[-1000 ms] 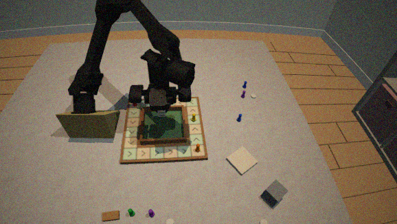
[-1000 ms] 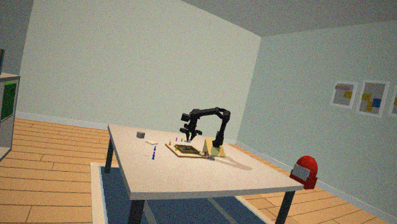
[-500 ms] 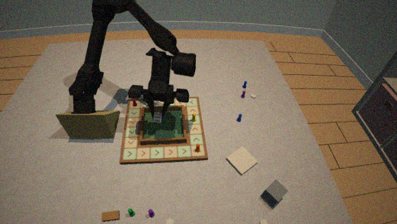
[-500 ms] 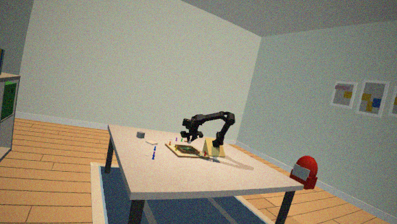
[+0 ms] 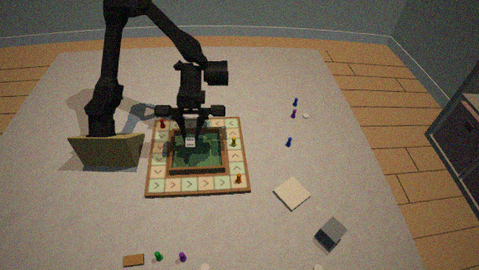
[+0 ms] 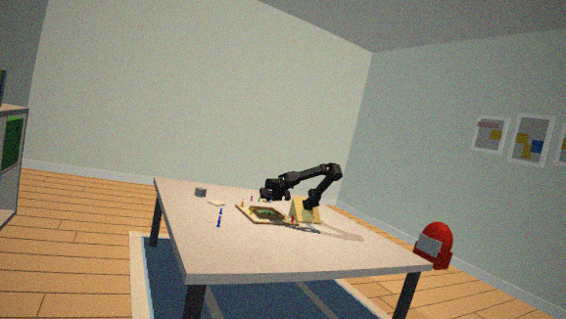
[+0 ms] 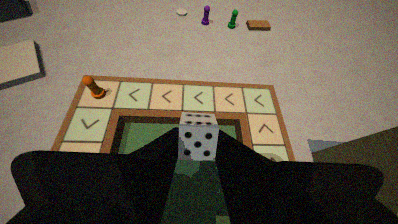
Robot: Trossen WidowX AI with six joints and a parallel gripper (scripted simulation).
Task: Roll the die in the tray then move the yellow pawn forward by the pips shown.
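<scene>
Now: gripper tip 120 mm short of the yellow pawn, 60 mm to the right of it and 60 mm above it. Also, from my gripper tip: green tray 80 mm below, 30 mm to the left, 10 mm ahead; then orange pawn 130 mm ahead, 70 mm to the right, 60 mm below; then white die right at my gripper tip.
</scene>
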